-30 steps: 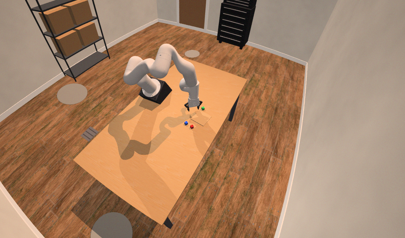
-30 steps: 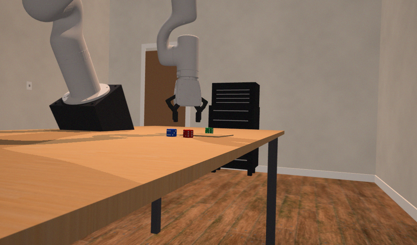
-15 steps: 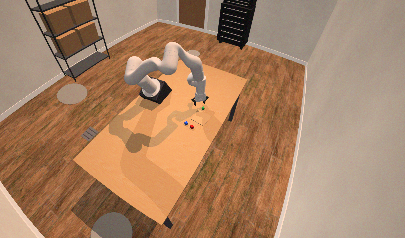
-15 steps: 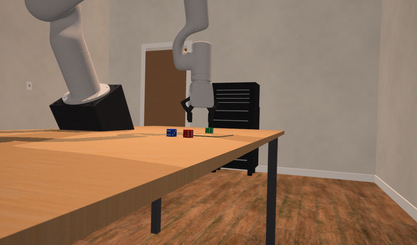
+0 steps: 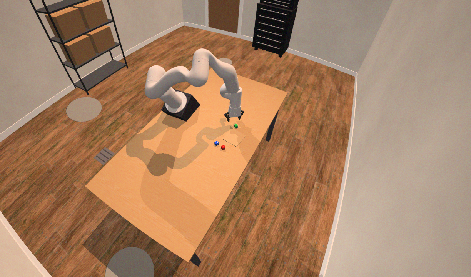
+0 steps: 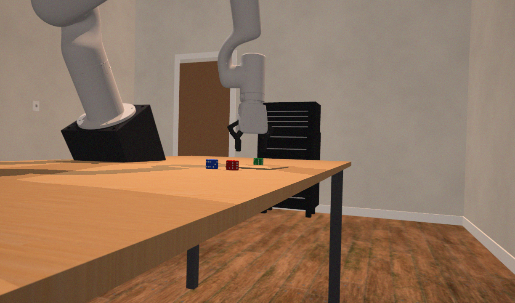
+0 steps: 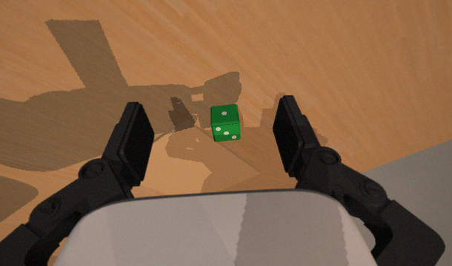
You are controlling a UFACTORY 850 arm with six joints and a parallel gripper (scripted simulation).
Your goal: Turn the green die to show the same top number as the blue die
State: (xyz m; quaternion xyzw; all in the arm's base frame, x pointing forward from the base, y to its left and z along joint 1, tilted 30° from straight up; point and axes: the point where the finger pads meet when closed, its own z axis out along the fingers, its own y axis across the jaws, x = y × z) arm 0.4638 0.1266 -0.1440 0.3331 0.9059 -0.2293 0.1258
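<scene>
Right now the green die is 40 mm below my hand, 40 mm ahead of it and 20 mm to the right of it. Round my hand: blue die: 260 mm to the right, 40 mm below; then red die: 270 mm to the right, 70 mm ahead, 40 mm below; then tan mat: 120 mm to the right, 80 mm ahead, 50 mm below.
</scene>
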